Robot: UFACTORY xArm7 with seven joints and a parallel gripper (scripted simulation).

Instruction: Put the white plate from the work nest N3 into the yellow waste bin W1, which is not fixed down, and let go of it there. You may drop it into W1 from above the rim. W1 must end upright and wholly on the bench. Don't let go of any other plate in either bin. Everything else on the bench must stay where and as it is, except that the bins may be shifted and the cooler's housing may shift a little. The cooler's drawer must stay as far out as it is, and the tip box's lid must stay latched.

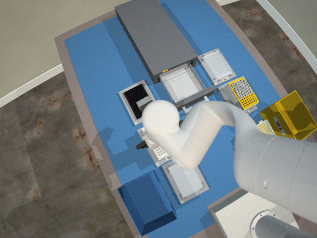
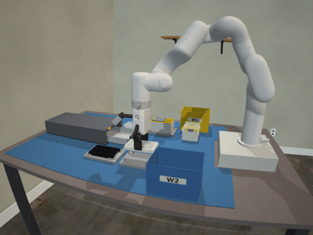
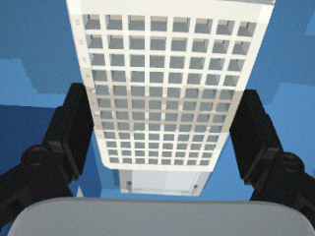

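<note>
Right now my hand is 80 mm above the nest N3. Round my hand: white plate: 10 mm below; then blue bin W2: 180 mm behind, 130 mm to the left, 50 mm below; then black plate: 180 mm ahead, 10 mm to the left, 70 mm below.
</note>
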